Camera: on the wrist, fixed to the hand. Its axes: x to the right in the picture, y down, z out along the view.
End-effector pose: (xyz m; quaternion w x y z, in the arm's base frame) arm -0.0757 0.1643 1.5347 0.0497 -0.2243 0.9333 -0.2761
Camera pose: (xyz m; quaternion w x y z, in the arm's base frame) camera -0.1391 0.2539 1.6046 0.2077 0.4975 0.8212 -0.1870
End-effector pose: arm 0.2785 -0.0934 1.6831 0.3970 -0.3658 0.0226 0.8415
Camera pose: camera 0.3033 -0.1565 1.5720 0.2951 0.2610 -0.2975 -0.8696
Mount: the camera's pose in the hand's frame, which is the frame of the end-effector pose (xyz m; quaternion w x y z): 0.0189 0.0542 -0.1168 0.7168 0.0191 0.0263 0.6965
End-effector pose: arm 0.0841 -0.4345 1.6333 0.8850 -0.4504 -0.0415 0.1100
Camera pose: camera 0.1141 -0.4913 1.5201 0.5675 -0.3378 0.3094 0.6842
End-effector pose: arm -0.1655 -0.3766 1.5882 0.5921 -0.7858 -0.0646 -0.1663
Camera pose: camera -0.1532 -0.5054 1.5737 0.5570 -0.5926 0.5134 0.2738
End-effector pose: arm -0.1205 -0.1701 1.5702 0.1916 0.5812 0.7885 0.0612
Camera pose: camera -0.1204 -0.1204 1.6905 0.0629 0.9679 0.1666 0.1775
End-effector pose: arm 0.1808 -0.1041 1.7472 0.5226 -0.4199 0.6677 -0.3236
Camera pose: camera 0.0536 -0.0981 1.7205 0.5905 0.1826 0.7787 0.1082
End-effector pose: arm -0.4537 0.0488 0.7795 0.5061 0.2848 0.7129 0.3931
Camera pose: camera -0.5698 0.0609 0.8370 0.0648 0.7000 0.3335 0.6282
